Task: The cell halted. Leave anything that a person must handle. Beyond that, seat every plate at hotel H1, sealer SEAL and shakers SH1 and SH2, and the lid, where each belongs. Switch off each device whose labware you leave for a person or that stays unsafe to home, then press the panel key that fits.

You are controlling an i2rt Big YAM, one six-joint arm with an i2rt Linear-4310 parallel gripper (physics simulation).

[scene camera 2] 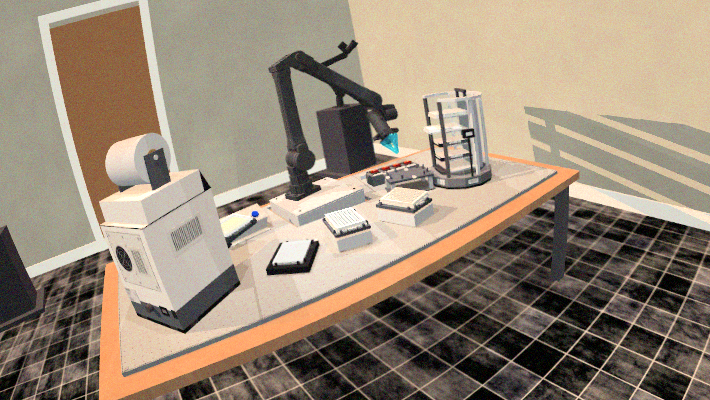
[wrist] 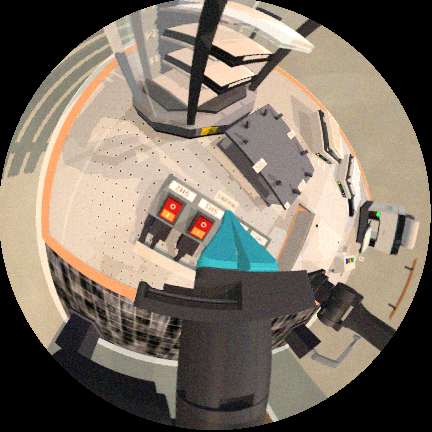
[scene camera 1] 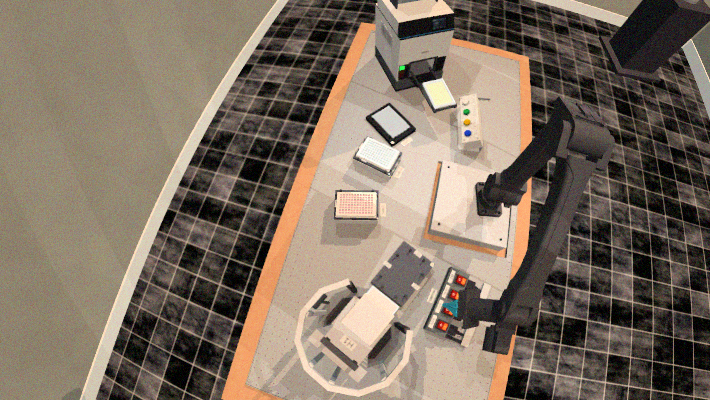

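Seen in the pictures: gripper, fingertip midpoint: (scene camera 2: 397, 153) (wrist: 226, 214) (scene camera 1: 443, 304); arm's base, link origin: (scene camera 2: 303, 193) (wrist: 310, 281) (scene camera 1: 487, 200).
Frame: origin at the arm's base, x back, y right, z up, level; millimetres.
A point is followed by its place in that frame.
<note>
My gripper (scene camera 1: 444, 305) {z 65, x -173, y -354 mm} (scene camera 2: 397, 151) {z 65, x -173, y -354 mm} (wrist: 226, 214) {z 65, x -173, y -354 mm} is shut and empty, teal fingertips pointing down over the switch strip (wrist: 187, 216) {z 2, x -153, y -390 mm}. The red-orange SH2 switch (wrist: 171, 207) {z 13, x -164, y -415 mm} and SH1 switch (wrist: 201, 227) {z 12, x -143, y -368 mm} show left of the fingers in the wrist view; the fingers hide other switches there. Hotel H1 (scene camera 1: 347, 341) {z 270, x -423, y -449 mm} (scene camera 2: 467, 133) {z 161, x -513, y -358 mm} holds stacked labware. A red-welled plate (scene camera 1: 356, 204) {z 35, x -448, y -58 mm} and a white-welled plate (scene camera 1: 377, 154) {z 29, x -391, y 131 mm} sit on two raised blocks. A pale flat piece (scene camera 1: 391, 122) {z -10, x -346, y 298 mm} (scene camera 2: 293, 251) {z -10, x -354, y 304 mm} lies in a black holder. A yellow-topped plate (scene camera 1: 439, 94) {z 72, x -171, y 385 mm} is at the sealer (scene camera 1: 425, 37) {z 224, x -240, y 521 mm} (scene camera 2: 175, 250) {z 151, x -401, y 641 mm}, which shows a green light.
A dark pegged platform (scene camera 1: 405, 272) {z 22, x -283, y -261 mm} (wrist: 270, 150) {z 22, x -282, y -285 mm} stands between the hotel and the strip. The key panel (scene camera 1: 469, 142) {z 20, x -57, y 214 mm} has white, green, yellow and blue keys. The arm's base plate (scene camera 1: 455, 200) {z 3, x -118, y -10 mm} is at the table edge. Black plugs (wrist: 187, 246) {z -1, x -105, y -383 mm} stand beside the switches.
</note>
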